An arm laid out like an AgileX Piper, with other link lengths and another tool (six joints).
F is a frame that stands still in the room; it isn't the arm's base.
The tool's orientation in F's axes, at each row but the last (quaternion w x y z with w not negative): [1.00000, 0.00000, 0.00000, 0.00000]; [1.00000, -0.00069, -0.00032, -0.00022]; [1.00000, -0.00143, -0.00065, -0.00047]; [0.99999, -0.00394, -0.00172, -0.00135]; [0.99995, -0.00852, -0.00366, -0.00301]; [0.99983, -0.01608, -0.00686, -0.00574]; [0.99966, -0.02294, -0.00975, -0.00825]
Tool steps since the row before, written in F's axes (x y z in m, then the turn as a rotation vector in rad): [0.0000, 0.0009, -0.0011, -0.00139, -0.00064, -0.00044]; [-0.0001, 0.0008, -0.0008, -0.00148, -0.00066, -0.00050]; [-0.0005, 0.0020, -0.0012, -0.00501, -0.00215, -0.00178]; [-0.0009, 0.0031, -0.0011, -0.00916, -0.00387, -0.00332]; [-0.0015, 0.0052, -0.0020, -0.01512, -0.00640, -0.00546]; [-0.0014, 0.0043, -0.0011, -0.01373, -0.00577, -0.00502]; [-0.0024, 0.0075, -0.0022, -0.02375, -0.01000, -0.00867]
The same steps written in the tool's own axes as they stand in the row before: [0.0000, 0.0009, -0.0011, -0.00139, -0.00064, -0.00044]; [-0.0001, 0.0008, -0.0008, -0.00148, -0.00066, -0.00050]; [-0.0005, 0.0020, -0.0012, -0.00501, -0.00215, -0.00178]; [-0.0009, 0.0031, -0.0011, -0.00916, -0.00387, -0.00332]; [-0.0015, 0.0052, -0.0019, -0.01512, -0.00640, -0.00546]; [-0.0015, 0.0043, -0.0009, -0.01373, -0.00577, -0.00502]; [-0.0026, 0.0076, -0.0018, -0.02375, -0.00999, -0.00867]
